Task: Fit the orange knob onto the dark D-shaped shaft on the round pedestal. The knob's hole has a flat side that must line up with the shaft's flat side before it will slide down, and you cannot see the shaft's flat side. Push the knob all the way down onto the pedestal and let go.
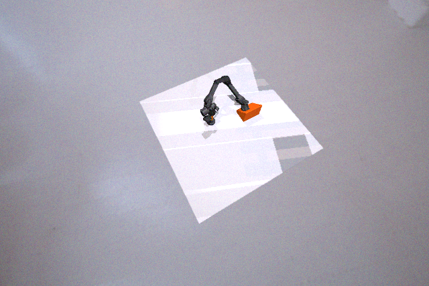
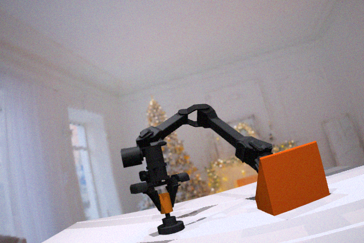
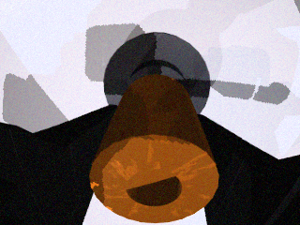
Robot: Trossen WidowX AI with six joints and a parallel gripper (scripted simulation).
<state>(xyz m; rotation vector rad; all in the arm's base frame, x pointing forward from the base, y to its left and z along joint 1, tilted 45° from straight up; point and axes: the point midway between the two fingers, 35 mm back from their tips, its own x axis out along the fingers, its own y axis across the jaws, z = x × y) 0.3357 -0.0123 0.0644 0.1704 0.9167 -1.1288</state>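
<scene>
My gripper tip is 20 mm below the orange knob. Round my gripper tip: dark pedestal: 40 mm below.
</scene>
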